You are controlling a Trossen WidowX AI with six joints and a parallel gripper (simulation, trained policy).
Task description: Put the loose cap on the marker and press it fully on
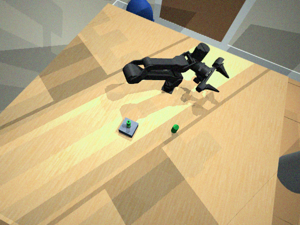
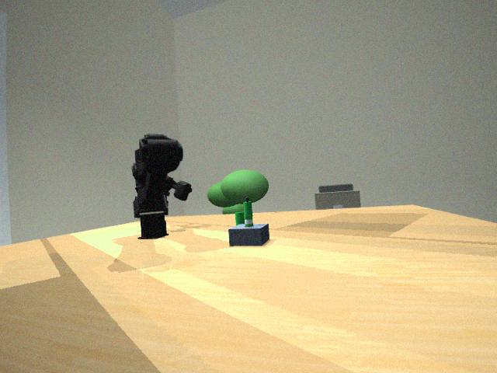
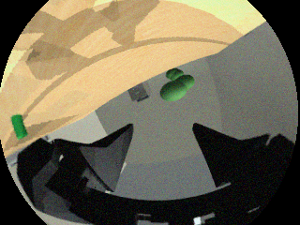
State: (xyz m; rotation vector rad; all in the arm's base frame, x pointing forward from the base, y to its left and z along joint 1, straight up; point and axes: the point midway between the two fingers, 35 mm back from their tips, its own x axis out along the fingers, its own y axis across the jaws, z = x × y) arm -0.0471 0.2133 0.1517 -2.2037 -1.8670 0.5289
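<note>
The green cap lies 27 cm ahead of my gripper tip, 13 cm to the right of it and 12 cm below it. Also, from my gripper tip: green marker (36 cm ahead, 33 cm to the right, 7 cm below); grey-blue holder block (36 cm ahead, 33 cm to the right, 13 cm below).
</note>
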